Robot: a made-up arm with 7 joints.
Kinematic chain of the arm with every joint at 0, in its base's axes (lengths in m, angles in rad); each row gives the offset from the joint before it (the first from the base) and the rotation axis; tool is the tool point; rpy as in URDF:
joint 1: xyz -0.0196 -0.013 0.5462 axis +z
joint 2: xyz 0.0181 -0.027 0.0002 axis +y
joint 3: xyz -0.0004 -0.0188 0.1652 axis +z
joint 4: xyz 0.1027 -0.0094 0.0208 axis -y
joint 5: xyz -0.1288 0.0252 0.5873 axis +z
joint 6: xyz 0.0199 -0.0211 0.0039 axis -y
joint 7: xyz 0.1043 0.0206 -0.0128 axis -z
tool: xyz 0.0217 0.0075 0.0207 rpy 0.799 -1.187 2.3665
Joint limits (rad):
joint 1: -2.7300..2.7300
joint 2: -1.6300..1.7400
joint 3: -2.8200..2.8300
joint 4: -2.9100..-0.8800
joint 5: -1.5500..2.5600
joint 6: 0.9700..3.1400
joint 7: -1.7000..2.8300
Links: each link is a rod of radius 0.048 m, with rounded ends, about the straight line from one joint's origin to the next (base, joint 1, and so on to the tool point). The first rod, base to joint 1, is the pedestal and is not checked.
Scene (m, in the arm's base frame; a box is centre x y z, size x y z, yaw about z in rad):
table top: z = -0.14
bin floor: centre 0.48 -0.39 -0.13 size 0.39 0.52 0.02 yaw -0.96
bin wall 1: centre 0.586 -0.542 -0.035 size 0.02 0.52 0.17 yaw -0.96
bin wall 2: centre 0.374 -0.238 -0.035 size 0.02 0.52 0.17 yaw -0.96
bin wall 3: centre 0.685 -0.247 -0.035 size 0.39 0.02 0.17 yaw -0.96
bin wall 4: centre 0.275 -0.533 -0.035 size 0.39 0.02 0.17 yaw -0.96
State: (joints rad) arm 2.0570 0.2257 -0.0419 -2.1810 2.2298 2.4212 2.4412
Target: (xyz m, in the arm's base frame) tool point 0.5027 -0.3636 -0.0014
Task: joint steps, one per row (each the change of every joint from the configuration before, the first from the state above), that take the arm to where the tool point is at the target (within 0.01 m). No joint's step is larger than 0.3 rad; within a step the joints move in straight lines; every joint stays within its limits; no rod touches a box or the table.
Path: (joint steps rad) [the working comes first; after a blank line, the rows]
Joints at the target: 0.5874 1.4080 -0.7638 -1.7961 2.1995 1.9176 2.2394
Straight joint move there: touches bin wall 2, bin wall 3.

1: -0.0474 0.1732 -0.2277 -0.0763 0.0826 0.1291 0.0972
2: -0.0473 0.1732 -0.2276 -0.0762 0.0825 0.1290 0.0972
3: -0.0474 0.1732 -0.2277 -0.0763 0.0825 0.1291 0.0972
4: -0.0474 0.1732 -0.2277 -0.0762 0.0826 0.1291 0.0972
5: -0.2623 0.1115 -0.0425 0.0666 -0.1148 -0.2090 -0.1806
6: -0.2622 0.1115 -0.0426 0.0667 -0.1148 -0.2089 -0.1807
7: -0.2623 0.1115 -0.0425 0.0666 -0.1148 -0.2089 -0.1806
8: -0.2467 0.0775 0.1582 0.2450 -0.0081 -0.1965 -0.0243
9: -0.2466 0.0775 0.1582 0.2450 -0.0080 -0.1966 -0.0244

